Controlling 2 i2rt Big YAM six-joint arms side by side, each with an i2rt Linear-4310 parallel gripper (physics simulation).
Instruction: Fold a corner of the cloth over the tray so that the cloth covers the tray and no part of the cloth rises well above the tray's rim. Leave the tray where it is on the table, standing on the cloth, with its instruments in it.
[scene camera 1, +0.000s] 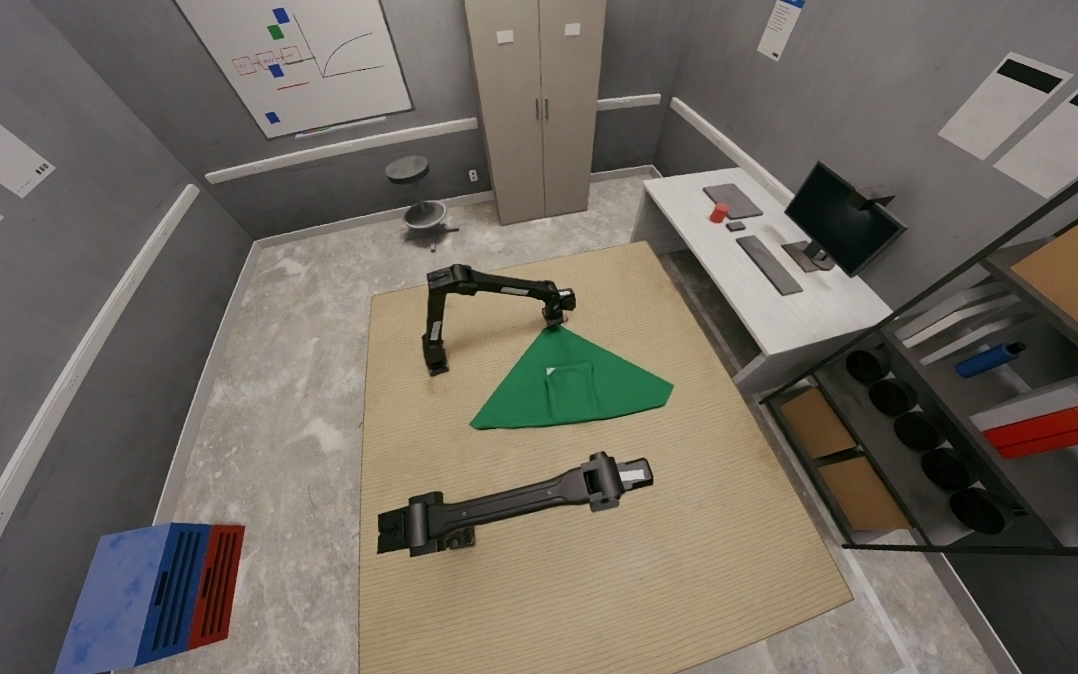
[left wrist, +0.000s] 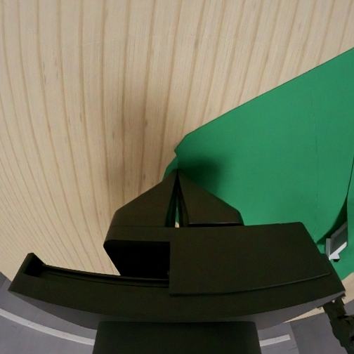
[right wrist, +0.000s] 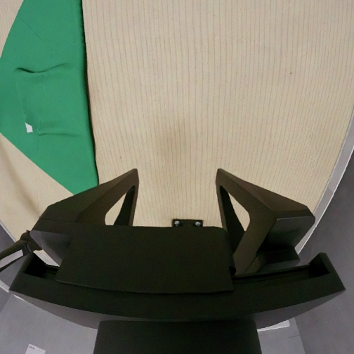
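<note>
The green cloth (scene camera 1: 508, 405) (left wrist: 260, 140) (right wrist: 65, 155) lies folded in a roughly triangular shape on the table. The tray's outline stands out as a raised rectangle under the cloth. A small light corner of the tray (scene camera 1: 550, 371) (left wrist: 336, 243) (right wrist: 29, 128) shows at the cloth's opening; the rest of it and its instruments are hidden. My left gripper (scene camera 1: 557, 324) (left wrist: 176, 175) is shut on the cloth's upper corner, low at the table, with the cloth bunched at its fingertips. My right gripper (right wrist: 176, 174) is open and empty, apart from the cloth; its fingers are hidden in the scene view.
The wooden table top (scene camera 1: 675, 588) carries both arms. The right arm (scene camera 1: 516, 500) stretches across below the cloth in the scene view. A white desk (scene camera 1: 834, 317) with a monitor stands at the right, beside a shelf unit. A stool (scene camera 1: 407, 168) stands behind the table.
</note>
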